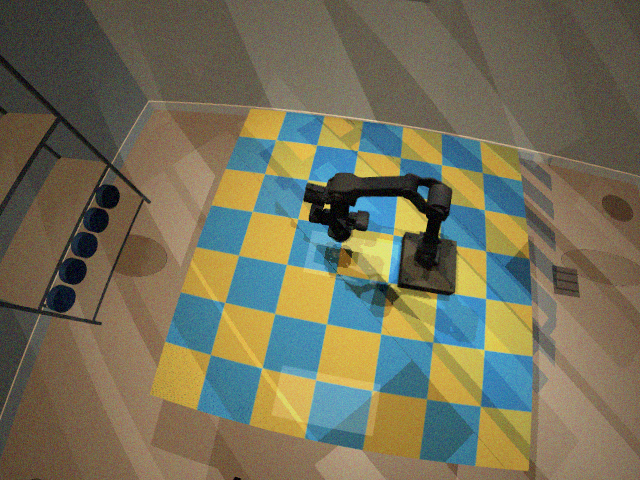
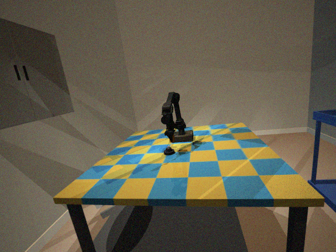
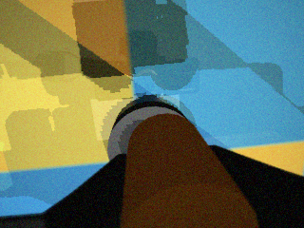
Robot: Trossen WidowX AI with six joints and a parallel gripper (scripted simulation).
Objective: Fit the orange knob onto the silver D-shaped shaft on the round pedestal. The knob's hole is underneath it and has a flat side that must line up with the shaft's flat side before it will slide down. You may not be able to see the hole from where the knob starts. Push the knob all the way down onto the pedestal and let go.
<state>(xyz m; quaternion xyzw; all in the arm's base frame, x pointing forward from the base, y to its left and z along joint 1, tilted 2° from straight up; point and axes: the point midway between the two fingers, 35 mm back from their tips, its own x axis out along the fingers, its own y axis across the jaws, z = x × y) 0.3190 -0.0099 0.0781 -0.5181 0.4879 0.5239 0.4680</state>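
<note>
My gripper tip is now 70 mm above the dark round pedestal and 40 mm to the left of it. The rest, counted from my gripper tip: orange knob 30 mm above.
</note>
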